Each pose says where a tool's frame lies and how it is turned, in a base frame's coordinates. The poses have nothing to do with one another.
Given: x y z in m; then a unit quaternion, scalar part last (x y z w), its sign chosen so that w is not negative.
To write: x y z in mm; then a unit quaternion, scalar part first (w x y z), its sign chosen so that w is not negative. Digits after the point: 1 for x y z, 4 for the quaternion.
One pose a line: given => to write
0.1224 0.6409 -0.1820 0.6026 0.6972 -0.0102 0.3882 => 122.4 640.9 -182.0 0.3882 0.6026 0.6972 -0.0102
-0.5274 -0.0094 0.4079 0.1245 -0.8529 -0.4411 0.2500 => -527.4 -9.4 407.9 0.2500 0.1245 -0.8529 -0.4411
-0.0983 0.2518 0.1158 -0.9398 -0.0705 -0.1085 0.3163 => -98.3 251.8 115.8 0.3163 -0.9398 -0.0705 -0.1085
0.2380 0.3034 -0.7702 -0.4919 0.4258 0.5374 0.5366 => 238.0 303.4 -770.2 0.5366 -0.4919 0.4258 0.5374
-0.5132 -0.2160 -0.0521 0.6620 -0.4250 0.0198 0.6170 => -513.2 -216.0 -52.1 0.6170 0.6620 -0.4250 0.0198
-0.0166 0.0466 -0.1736 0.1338 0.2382 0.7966 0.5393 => -16.6 46.6 -173.6 0.5393 0.1338 0.2382 0.7966
